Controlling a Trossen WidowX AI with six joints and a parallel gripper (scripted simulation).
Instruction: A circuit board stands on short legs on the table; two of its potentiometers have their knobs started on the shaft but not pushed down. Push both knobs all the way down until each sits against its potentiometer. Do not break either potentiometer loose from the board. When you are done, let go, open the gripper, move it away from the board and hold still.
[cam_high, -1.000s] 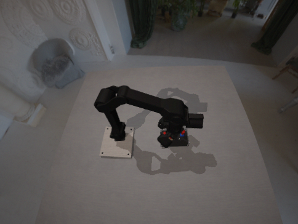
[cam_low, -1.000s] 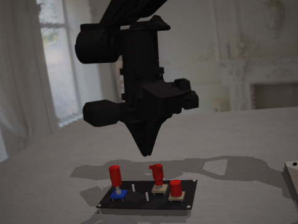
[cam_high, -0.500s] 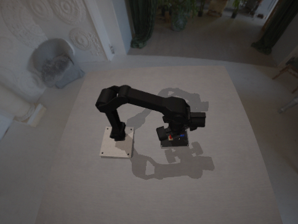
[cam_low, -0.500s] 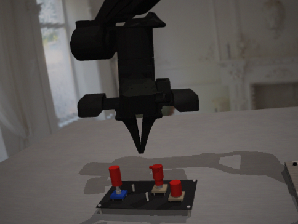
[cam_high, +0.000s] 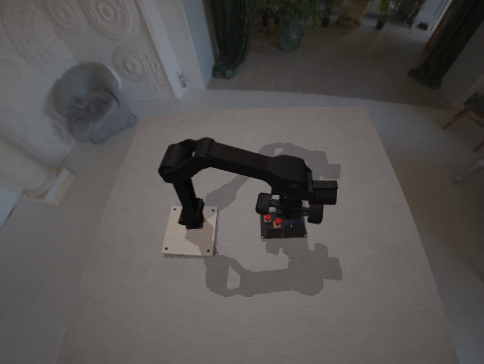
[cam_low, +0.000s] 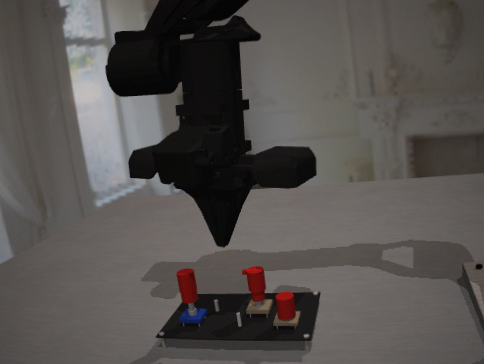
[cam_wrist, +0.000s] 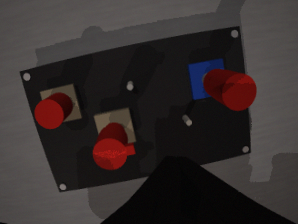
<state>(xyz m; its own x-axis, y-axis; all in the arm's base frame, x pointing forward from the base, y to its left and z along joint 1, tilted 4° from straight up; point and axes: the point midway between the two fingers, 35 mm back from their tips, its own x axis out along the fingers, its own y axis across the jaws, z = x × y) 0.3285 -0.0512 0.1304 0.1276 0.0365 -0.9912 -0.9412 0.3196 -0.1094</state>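
Right now the blue potentiometer is 4 cm ahead of my gripper tip, 2 cm to the left of it and 5 cm below it. Round my gripper tip: tan potentiometer 3 cm behind, 5 cm below.
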